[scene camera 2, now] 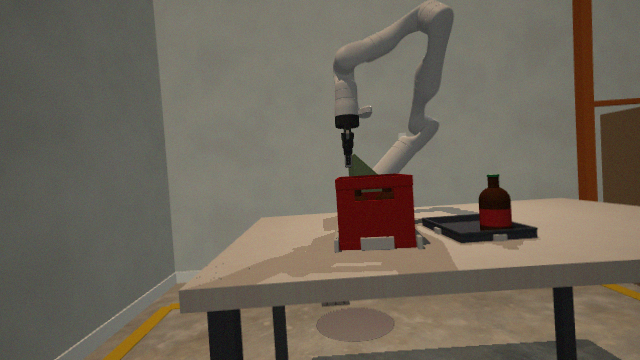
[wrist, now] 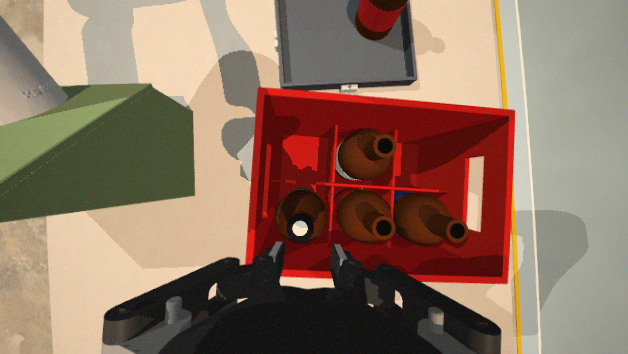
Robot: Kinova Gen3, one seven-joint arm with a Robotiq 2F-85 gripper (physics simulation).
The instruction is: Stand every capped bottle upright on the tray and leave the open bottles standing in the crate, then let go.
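Pixels of known places: gripper, fingertip midpoint: (scene camera 2: 348, 167) (wrist: 307, 254); arm's base at its link origin: (wrist: 13, 109).
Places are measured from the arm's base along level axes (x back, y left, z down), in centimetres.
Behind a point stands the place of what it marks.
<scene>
The red crate (scene camera 2: 375, 220) {x -51.9, y -17.7, z 8.1 cm} (wrist: 495, 190) {x -51.4, y -17.0, z -1.3 cm} stands on the table. In the wrist view, its near-left compartment holds a brown bottle (wrist: 300, 202) {x -29.5, y -15.2, z 2.8 cm} with a dark-ringed white top. Three brown bottles with dark open mouths also stand in it: one in the far middle compartment (wrist: 364, 157) {x -38.3, y -10.9, z 2.3 cm}, one near middle (wrist: 361, 215) {x -36.8, y -18.0, z 2.3 cm}, one near right (wrist: 420, 215) {x -44.6, y -19.4, z 2.7 cm}. A brown bottle with a red label (scene camera 2: 495, 206) {x -51.5, y 14.1, z 7.1 cm} (wrist: 380, 17) {x -47.1, y 12.6, z 9.2 cm} stands upright on the dark tray (scene camera 2: 447, 225) {x -34.5, y 10.2, z 14.5 cm} (wrist: 320, 50) {x -37.2, y 11.6, z 14.5 cm}; its green cap shows in the scene view. My gripper (scene camera 2: 348, 164) {x -29.7, y -18.8, z -5.4 cm} (wrist: 307, 254) {x -29.7, y -18.8, z -5.4 cm} is open and empty above the crate, near the white-topped bottle.
A green wedge-shaped block (scene camera 2: 361, 167) {x -10.1, y -9.5, z -5.2 cm} (wrist: 115, 155) {x -10.5, y -6.8, z -0.1 cm} is beside the crate, on the left in the wrist view. The tray lies close beyond the crate's far wall there. The table (scene camera 2: 560, 235) {x -55.0, y 28.2, z 15.1 cm} carries the crate and tray. An orange post (scene camera 2: 584, 100) stands behind at the right.
</scene>
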